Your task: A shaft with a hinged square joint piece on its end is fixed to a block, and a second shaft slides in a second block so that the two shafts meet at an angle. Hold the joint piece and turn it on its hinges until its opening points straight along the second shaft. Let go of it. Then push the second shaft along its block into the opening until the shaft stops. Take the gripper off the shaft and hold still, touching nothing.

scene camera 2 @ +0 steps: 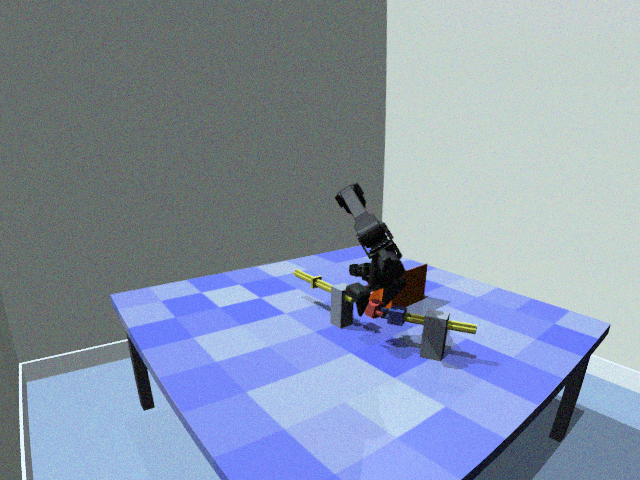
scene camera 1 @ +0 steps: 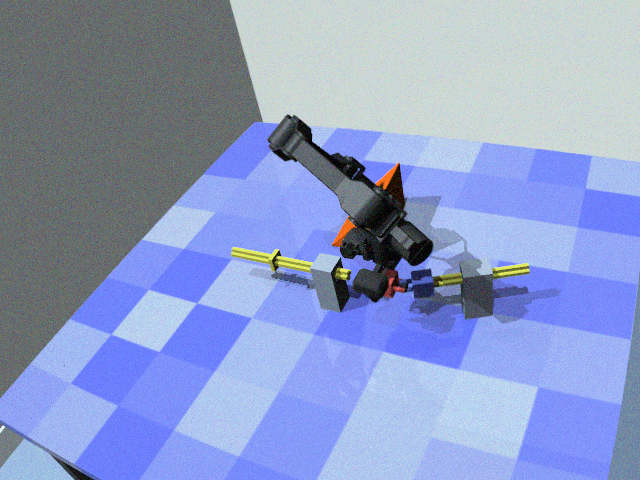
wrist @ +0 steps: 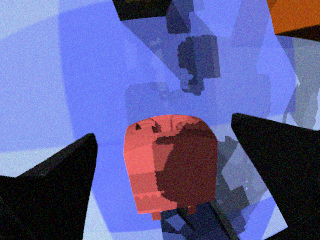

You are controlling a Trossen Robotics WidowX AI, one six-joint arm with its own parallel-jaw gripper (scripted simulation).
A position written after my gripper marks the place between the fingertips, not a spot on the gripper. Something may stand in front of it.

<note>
My gripper (scene camera 1: 382, 286) is open, holding nothing. I also see a yellow shaft (scene camera 1: 275, 260).
My gripper is seen too in scene camera 2 (scene camera 2: 371, 311) and in the wrist view (wrist: 166, 130).
</note>
